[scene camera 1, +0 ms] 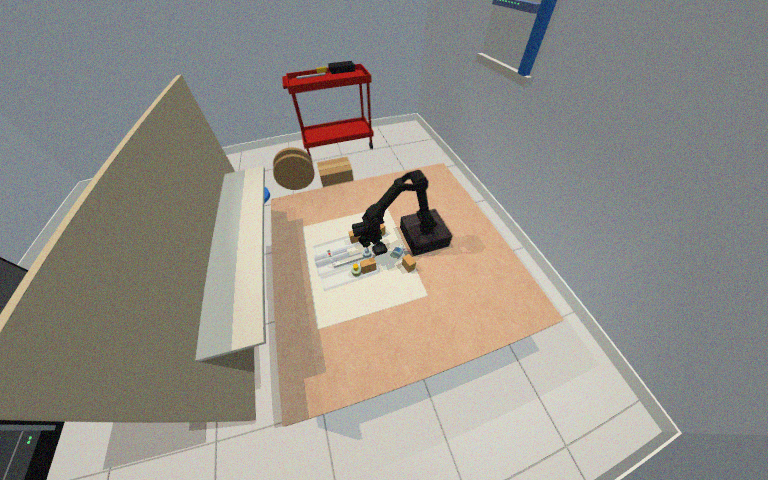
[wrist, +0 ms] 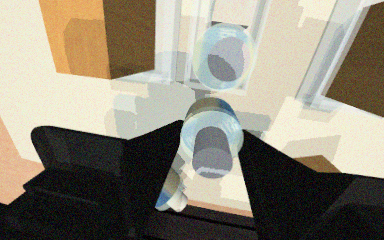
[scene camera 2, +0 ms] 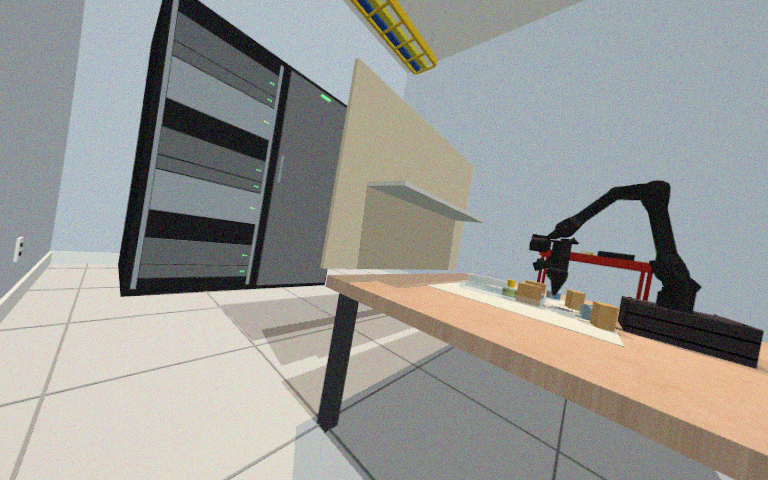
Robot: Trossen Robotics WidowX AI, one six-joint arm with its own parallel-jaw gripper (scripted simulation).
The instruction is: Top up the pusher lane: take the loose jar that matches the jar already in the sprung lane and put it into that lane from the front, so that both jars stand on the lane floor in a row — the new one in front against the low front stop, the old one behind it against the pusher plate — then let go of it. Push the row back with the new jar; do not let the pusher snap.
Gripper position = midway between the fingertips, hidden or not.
In view: the gripper (scene camera 2: 553, 294) and a bluish jar (wrist: 172, 196).
The gripper also shows in the wrist view (wrist: 210, 129).
